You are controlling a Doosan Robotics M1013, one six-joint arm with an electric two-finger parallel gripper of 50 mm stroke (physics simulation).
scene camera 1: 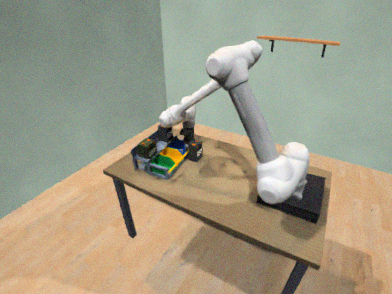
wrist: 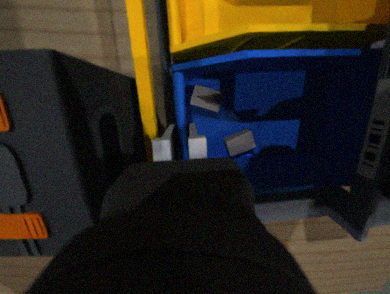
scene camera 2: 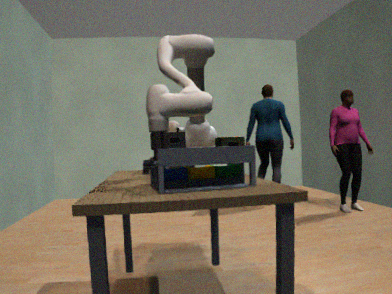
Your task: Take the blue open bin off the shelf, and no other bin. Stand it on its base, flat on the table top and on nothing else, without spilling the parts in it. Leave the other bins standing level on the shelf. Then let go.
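Frame: origin at the arm's base, x ahead, y left, z up, level; centimetres.
Seen in the pictures: gripper, between the fingertips: (wrist: 183, 134).
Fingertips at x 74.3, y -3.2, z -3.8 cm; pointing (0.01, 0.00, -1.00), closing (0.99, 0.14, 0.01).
Observation:
Pixels of each thing's top centre, then the offset from my fingertips to it. "pt": a spot on its surface instead. Level surfaces: height alone.
- blue open bin, centre of its top: (wrist: 293, 129) (scene camera 2: 171, 167) (scene camera 1: 176, 144) dx +7.8, dy +2.1, dz +5.3 cm
- grey shelf, a spot on its surface: (scene camera 2: 205, 154) pt dx +23.5, dy +14.6, dz +10.7 cm
- yellow bin, centre of its top: (scene camera 2: 197, 166) (scene camera 1: 169, 151) dx +6.2, dy +13.3, dz +5.3 cm
- green bin, centre of its top: (scene camera 2: 222, 164) (scene camera 1: 160, 160) dx +4.8, dy +24.4, dz +5.3 cm
- dark case, centre of its top: (scene camera 1: 195, 142) dx -7.2, dy +0.0, dz +10.4 cm
- table, height of its surface: dz -2.8 cm
- greenish, centre of its top: (scene camera 2: 229, 136) (scene camera 1: 146, 141) dx +14.4, dy +25.9, dz +17.1 cm
- yellow bar, a spot on its surface: (wrist: 137, 60) pt dx -3.5, dy +5.8, dz +3.7 cm
The blue open bin (scene camera 1: 178, 146) (scene camera 2: 176, 174) (wrist: 270, 135) stands in the end place of the grey shelf (scene camera 2: 205, 154), beside the yellow bin (scene camera 1: 171, 154) (scene camera 2: 201, 172) (wrist: 280, 15). The green bin (scene camera 1: 162, 163) (scene camera 2: 229, 171) stands on the yellow bin's other side. Two grey parts, one block (wrist: 205, 98) and another block (wrist: 240, 142), lie inside the blue bin. My gripper (wrist: 183, 134) points down and is shut on the blue bin's front wall, one finger inside and one outside. The fingertips are hidden in both scene views.
A dark case (scene camera 1: 195, 151) (wrist: 30, 125) with orange latches stands on the table (scene camera 1: 220, 200), close in front of the blue bin. Two more cases, one dark (scene camera 1: 164, 134) (scene camera 2: 174, 139) and one greenish (scene camera 1: 146, 148) (scene camera 2: 230, 141), stand on the shelf's top. A yellow bar (wrist: 137, 60) runs along the shelf front.

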